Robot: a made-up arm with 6 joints.
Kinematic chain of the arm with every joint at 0, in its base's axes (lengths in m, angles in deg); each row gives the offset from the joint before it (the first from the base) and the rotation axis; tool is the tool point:
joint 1: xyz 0 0 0.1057 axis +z
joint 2: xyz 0 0.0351 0 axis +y
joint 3: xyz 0 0 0.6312 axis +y
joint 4: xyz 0 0 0.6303 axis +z
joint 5: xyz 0 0 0 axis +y
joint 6: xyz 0 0 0.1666 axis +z
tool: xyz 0 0 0
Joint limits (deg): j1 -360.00..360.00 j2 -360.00..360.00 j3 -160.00..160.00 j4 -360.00..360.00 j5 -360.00..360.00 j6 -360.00..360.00
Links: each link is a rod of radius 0.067 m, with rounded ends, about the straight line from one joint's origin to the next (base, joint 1, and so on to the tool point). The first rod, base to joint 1, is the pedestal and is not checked.
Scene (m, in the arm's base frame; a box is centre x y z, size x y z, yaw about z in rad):
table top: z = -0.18
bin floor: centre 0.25 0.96 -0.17 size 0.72 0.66 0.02 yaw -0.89
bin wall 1: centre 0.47 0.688 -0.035 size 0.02 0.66 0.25 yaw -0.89
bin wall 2: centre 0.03 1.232 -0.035 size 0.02 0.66 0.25 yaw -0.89
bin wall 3: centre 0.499 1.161 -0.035 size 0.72 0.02 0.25 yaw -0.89
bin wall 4: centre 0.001 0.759 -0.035 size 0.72 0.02 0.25 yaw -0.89
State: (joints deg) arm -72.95 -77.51 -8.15 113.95 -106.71 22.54
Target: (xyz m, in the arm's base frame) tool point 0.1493 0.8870 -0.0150
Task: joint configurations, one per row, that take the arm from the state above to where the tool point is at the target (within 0.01 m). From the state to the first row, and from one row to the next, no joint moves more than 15 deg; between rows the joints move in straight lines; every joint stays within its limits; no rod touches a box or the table.
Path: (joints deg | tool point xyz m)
1: -58.75 -65.51 -0.69 117.32 -106.01 22.54 | -0.6516 0.8672 0.6704
2: -44.54 -53.52 6.76 120.69 -105.31 22.54 | -0.6984 0.5427 0.9424
3: -30.34 -41.52 14.22 124.05 -104.61 22.54 | -0.5745 0.2221 1.1424
4: -16.13 -29.52 21.68 127.42 -103.90 22.54 | -0.3085 -0.0079 1.2531
5: -1.93 -17.53 29.13 130.79 -103.20 22.54 | 0.0298 -0.0888 1.2664
6: 12.27 -5.53 36.59 134.16 -102.50 22.54 | 0.3523 -0.0069 1.1845
7: 26.48 6.47 44.05 137.52 -101.80 22.54 | 0.5775 0.2038 1.0191
8: 40.68 18.47 51.50 140.89 -101.10 22.54 | 0.6552 0.4734 0.7901
9: 54.89 30.46 58.96 144.26 -100.40 22.54 | 0.5796 0.7190 0.5229
10: 69.09 42.46 66.41 147.63 -99.70 22.54 | 0.3888 0.8696 0.2453
11: 83.29 54.46 73.87 150.99 -98.99 22.54 | 0.1494 0.8870 -0.0151

